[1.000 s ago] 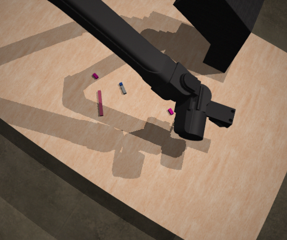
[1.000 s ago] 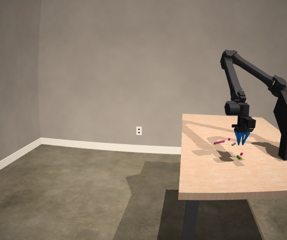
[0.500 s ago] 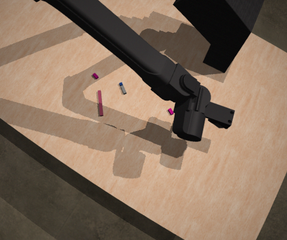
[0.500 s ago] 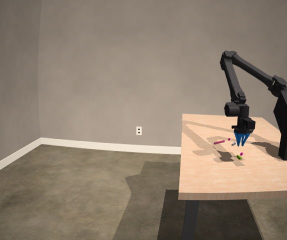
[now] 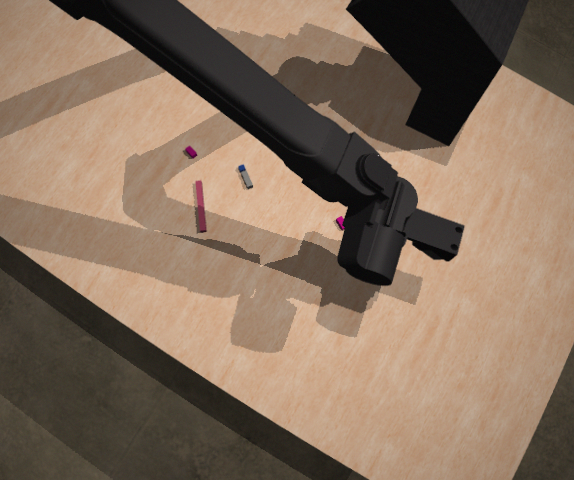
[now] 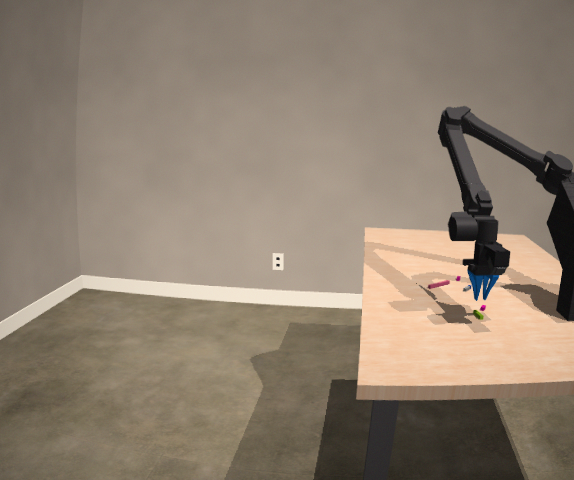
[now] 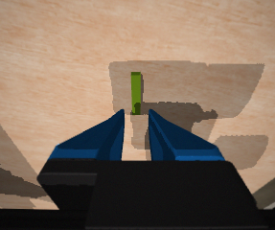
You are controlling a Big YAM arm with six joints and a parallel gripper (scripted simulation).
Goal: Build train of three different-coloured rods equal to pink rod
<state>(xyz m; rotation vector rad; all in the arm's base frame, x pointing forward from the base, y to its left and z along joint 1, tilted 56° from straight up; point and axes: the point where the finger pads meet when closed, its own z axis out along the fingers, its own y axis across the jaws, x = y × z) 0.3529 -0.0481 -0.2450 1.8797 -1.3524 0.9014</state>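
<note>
My gripper is now 50 mm above the lime rod. From my hand the other things lie so: grey rod: 230 mm to the right, 50 mm below; pink rod: 90 mm ahead, 270 mm to the right, 50 mm below; blue rod: 10 mm behind, 250 mm to the right, 50 mm below.
</note>
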